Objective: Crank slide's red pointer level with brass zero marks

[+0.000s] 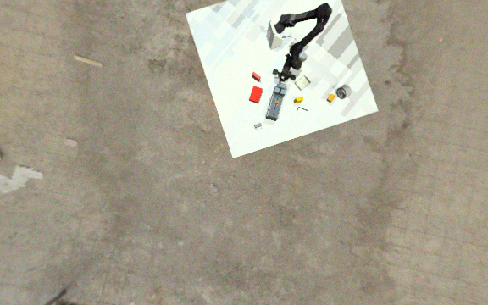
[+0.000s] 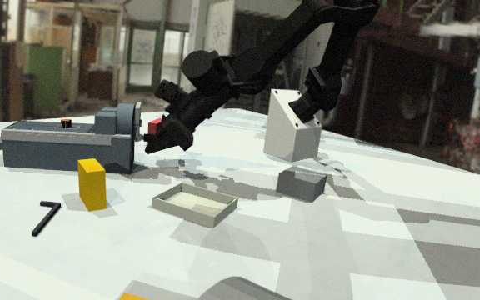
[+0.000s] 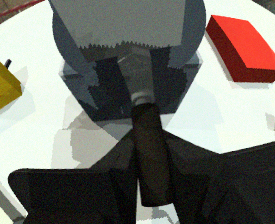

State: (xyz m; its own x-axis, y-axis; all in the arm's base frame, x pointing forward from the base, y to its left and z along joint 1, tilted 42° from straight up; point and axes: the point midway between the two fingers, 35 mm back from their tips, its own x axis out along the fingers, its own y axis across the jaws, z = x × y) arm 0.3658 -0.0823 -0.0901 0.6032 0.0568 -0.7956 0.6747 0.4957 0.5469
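The dark crank handle lies 10 mm behind my gripper tip, 10 mm to the left of it and 30 mm above it. Round my gripper tip: red pointer: 130 mm ahead, 110 mm to the right, 50 mm above; then shallow grey tray: 60 mm ahead, 190 mm to the left, 30 mm below; then yellow block: 180 mm ahead, 90 mm to the left.
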